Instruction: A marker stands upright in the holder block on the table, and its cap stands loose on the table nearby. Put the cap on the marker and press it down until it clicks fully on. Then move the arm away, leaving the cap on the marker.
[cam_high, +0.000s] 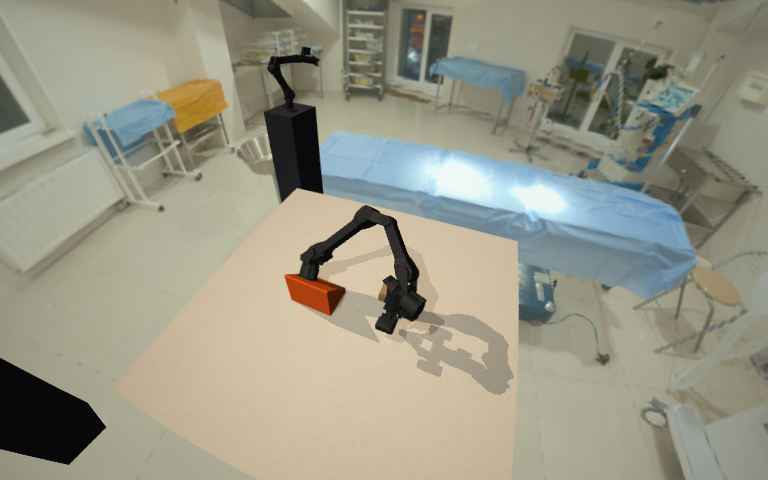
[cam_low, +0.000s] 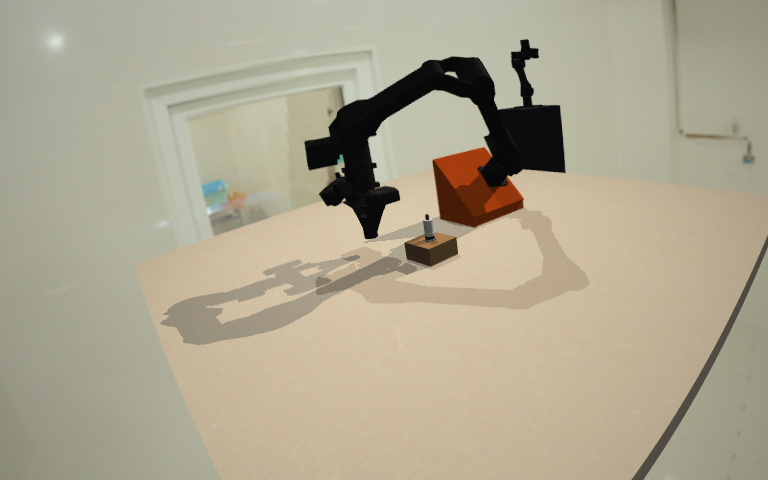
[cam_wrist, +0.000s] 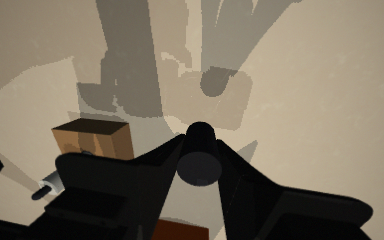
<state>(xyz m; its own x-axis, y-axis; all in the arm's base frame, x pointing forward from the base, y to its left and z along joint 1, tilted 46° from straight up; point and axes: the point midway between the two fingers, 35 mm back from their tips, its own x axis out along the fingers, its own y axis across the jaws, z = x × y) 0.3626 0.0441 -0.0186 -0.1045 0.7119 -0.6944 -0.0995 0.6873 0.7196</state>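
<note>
Now: gripper tip 70 mm past the brown holder block, 130 mm to the right of it and 30 mm above it. Also, from my gripper tip: black cap (10 mm above).
</note>
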